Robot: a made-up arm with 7 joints.
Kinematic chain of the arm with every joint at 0, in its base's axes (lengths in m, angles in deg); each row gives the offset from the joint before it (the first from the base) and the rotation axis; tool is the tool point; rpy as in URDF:
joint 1: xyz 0 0 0.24 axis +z
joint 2: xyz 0 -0.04 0.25 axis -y
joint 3: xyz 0 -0.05 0.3 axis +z
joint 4: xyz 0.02 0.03 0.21 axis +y
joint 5: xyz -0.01 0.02 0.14 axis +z
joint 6: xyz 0 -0.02 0.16 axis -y
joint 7: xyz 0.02 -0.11 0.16 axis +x
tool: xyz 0 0 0 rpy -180 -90 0
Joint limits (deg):
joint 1: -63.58..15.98
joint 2: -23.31..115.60
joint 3: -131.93..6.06
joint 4: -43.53..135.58
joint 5: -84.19..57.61
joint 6: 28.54..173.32
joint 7: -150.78..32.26
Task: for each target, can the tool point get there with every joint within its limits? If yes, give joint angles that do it. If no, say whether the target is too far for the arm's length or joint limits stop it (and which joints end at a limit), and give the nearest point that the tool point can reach.
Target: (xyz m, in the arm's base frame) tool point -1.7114 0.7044 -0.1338
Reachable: no: too far | nearest point -0.8785 0.3616 0.1698 | short by 0.951 m
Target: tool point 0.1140 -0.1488 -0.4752
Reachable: no: joint limits stop it (at a limit: joint 1, joint 2, joint 3) | nearest point -0.1229 -0.3533 -0.0246 | short by 0.549 m
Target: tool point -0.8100 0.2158 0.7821
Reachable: yes | joints -27.88 67.06 -89.38 43.85 -9.90 93.40 -64.32
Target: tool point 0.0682 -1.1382 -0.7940
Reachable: no: too far | nearest point -0.2589 -0.5462 -0.0570 | short by 1.000 m
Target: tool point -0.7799 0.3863 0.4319
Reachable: yes | joints -53.99 104.96 -70.91 83.26 -35.31 78.94 -102.09
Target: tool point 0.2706 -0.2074 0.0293
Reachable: no: joint limits stop it (at a limit: joint 1, joint 2, joint 3, joint 4, joint 6) | nearest point 0.0358 -0.2759 0.1488 | short by 0.272 m
